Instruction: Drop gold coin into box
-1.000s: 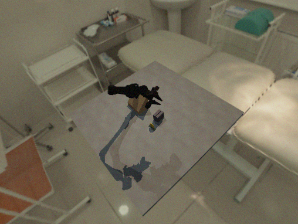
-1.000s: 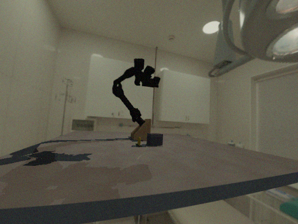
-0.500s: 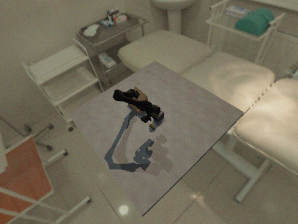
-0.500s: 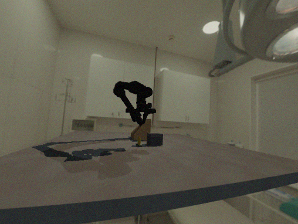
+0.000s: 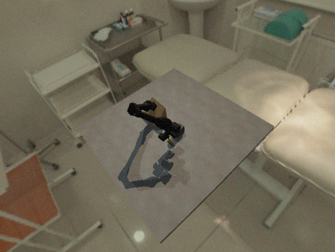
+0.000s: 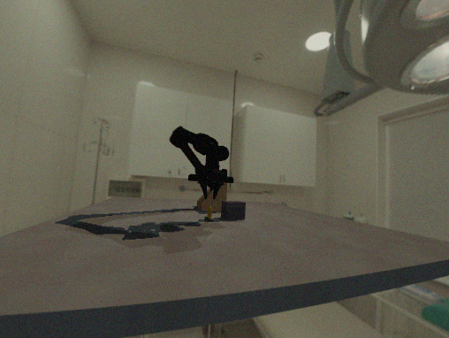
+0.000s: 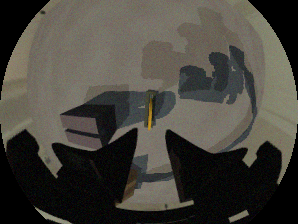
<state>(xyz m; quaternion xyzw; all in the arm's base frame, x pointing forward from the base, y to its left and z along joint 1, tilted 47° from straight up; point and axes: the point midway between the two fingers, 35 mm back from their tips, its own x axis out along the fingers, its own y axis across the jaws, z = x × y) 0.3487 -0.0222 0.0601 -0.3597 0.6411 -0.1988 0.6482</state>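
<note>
My gripper tip is 6 cm above the gold coin.
</note>
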